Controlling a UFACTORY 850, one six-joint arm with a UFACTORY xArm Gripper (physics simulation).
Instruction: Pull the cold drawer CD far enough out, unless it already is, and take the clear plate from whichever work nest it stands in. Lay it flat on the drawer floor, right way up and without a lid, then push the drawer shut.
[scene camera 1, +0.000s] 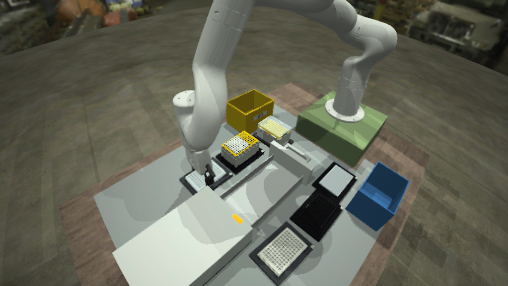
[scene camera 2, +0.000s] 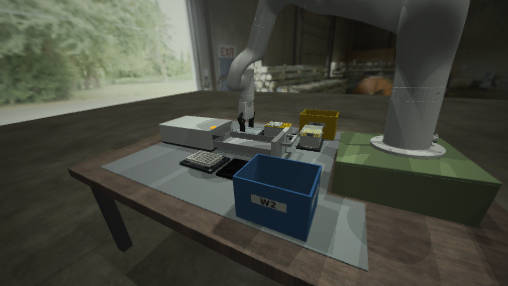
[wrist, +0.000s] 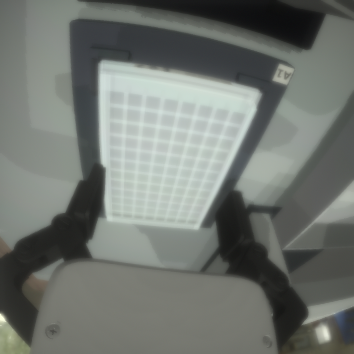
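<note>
The clear plate (scene camera 1: 196, 181) (wrist: 170, 155) lies flat and lidless in the dark work nest marked A1 (wrist: 175, 45) (scene camera 1: 188, 188), beside the drawer housing. My gripper (wrist: 165, 191) (scene camera 2: 246, 123) is open, its fingers on either side of the plate's near end in the wrist view, with nothing held. Whether the fingertips are level with the plate is hard to tell. In scene camera 1 the gripper partly hides the plate. The cold drawer (scene camera 1: 287, 196) (scene camera 2: 250, 147) stands pulled out of its white housing (scene camera 1: 185, 240) (scene camera 2: 187, 131), and its floor (scene camera 1: 257, 192) is bare.
A yellow-topped tip box (scene camera 1: 240, 147) stands beside the nest. A covered yellow box (scene camera 1: 274, 128) and the yellow bin (scene camera 1: 250, 111) stand beyond. Across the drawer are a white plate (scene camera 1: 283, 251), a black plate (scene camera 1: 316, 213), a nest with a pale plate (scene camera 1: 337, 180) and blue bin W2 (scene camera 1: 372, 207) (scene camera 2: 272, 215).
</note>
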